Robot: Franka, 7 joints.
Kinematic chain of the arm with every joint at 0, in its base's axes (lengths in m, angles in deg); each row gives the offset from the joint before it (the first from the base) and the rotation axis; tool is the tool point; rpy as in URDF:
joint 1: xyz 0 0 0.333 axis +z
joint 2: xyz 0 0 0 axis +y
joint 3: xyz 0 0 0.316 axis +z
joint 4: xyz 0.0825 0 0 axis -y
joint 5: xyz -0.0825 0 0.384 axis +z
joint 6: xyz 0 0 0 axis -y
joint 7: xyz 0.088 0 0 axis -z
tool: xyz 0 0 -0.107 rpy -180 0 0
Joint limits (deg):
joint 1: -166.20..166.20
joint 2: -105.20..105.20
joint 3: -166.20..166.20
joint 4: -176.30..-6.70
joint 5: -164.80..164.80
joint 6: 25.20..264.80
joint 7: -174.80..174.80
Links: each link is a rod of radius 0.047 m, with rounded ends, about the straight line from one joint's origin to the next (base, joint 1, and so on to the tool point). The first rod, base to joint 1, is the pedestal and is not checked.
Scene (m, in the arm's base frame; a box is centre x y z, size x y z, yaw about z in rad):
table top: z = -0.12
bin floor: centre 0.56 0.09 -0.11 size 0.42 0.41 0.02 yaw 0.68
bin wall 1: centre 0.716 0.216 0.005 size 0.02 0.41 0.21 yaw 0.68
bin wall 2: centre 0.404 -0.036 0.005 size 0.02 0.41 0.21 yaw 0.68
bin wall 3: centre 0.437 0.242 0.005 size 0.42 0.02 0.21 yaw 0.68
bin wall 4: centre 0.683 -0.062 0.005 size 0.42 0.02 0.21 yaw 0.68
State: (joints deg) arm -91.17 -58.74 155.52 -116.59 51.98 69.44 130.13
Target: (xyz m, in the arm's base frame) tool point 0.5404 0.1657 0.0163
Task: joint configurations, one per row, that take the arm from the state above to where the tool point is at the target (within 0.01 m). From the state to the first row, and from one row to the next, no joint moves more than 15 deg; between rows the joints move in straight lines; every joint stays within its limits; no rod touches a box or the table.
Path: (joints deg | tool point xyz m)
1: -97.93 -44.81 153.08 -113.29 50.43 65.55 136.81 | 0.1780 0.4119 0.1112
2: -104.69 -30.88 150.63 -109.98 48.88 61.66 143.49 | 0.2561 0.4276 0.2440
3: -108.64 -34.36 139.65 -107.43 49.10 65.96 139.04 | 0.3708 0.3626 0.2415
4: -112.60 -37.83 128.66 -104.88 49.33 70.26 134.58 | 0.4678 0.2724 0.2551
5: -116.55 -41.30 117.68 -102.33 49.55 74.56 130.13 | 0.5404 0.1657 0.2865
6: -119.07 -51.36 122.56 -99.17 51.80 80.30 130.13 | 0.5529 0.1787 0.2049
7: -121.59 -61.43 127.44 -96.02 54.05 86.05 130.13 | 0.5538 0.1788 0.1133
8: -124.11 -71.49 132.32 -92.87 56.30 91.79 130.13 | 0.5404 0.1656 0.0163

